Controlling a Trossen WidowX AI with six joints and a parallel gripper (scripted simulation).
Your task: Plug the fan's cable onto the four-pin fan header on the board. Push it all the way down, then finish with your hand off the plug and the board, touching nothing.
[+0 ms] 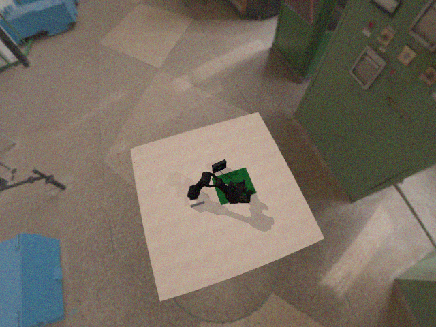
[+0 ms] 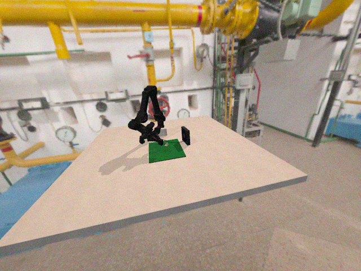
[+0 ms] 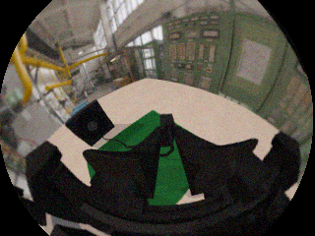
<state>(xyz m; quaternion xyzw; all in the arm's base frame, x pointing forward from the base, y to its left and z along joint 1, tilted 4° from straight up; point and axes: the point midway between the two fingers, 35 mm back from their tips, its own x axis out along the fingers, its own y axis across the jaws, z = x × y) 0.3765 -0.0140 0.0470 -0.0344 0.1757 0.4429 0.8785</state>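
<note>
My gripper tip is 12 cm above the green board, 6 cm past it and 3 cm to the right of it. The rest, counted from my gripper tip: dark plug 1 cm below; then black fan 18 cm to the left, 15 cm behind, 4 cm below.
</note>
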